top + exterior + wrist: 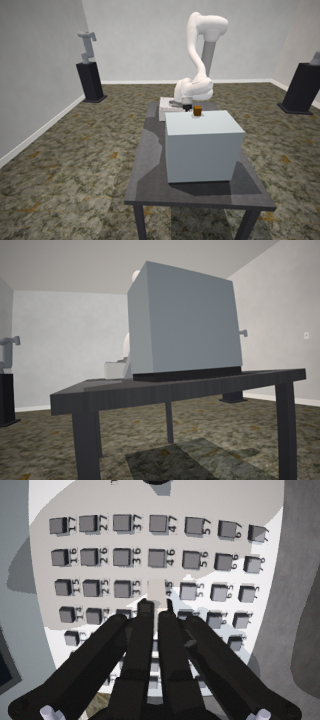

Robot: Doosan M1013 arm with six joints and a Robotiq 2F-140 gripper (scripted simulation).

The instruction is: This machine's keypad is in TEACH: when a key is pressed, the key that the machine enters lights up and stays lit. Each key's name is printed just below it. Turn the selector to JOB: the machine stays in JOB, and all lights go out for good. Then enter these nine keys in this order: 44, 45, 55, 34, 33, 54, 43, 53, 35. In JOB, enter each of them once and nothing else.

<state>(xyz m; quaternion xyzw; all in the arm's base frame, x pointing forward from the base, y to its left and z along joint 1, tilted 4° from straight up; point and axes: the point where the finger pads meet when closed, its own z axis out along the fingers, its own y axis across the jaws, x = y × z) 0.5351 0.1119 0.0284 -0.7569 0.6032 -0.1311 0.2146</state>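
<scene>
Now: hand 2 cm past the key, 3 cm to the right of it and 5 cm above it. From my hand the other things lie so: black selector knob 5 cm ahead, 12 cm to the right, 2 cm below; then white keypad panel 4 cm ahead, 7 cm below.
</scene>
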